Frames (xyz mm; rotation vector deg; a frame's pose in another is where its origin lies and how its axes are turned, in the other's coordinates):
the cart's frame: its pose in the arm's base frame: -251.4 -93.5 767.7 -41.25 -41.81 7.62
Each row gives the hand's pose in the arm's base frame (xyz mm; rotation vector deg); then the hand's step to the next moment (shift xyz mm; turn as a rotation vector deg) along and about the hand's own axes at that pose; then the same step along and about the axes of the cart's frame.
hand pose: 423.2 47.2 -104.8 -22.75 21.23 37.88
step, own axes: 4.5 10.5 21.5 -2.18 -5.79 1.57
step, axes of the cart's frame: 15.5 6.1 17.8 2.36 -5.49 -2.24
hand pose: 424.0 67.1 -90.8 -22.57 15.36 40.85
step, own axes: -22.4 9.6 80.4 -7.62 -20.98 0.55
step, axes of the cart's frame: 43.0 -30.0 65.7 4.92 -18.51 -11.48
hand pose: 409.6 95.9 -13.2 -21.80 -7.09 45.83
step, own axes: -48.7 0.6 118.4 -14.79 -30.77 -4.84
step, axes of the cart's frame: 14.4 -80.3 98.7 2.05 -27.19 -21.10
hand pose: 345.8 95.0 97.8 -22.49 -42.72 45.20
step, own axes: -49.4 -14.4 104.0 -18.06 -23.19 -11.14
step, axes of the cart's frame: -51.5 -80.0 66.4 -3.41 -19.13 -24.71
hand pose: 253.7 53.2 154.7 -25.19 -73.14 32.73
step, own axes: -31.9 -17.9 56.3 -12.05 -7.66 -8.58
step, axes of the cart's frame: -55.2 -33.3 18.7 -3.00 -4.95 -15.62
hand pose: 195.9 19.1 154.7 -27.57 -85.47 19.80
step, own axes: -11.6 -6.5 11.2 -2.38 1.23 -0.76
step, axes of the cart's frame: -16.5 -5.2 -1.2 -1.06 1.66 -1.97
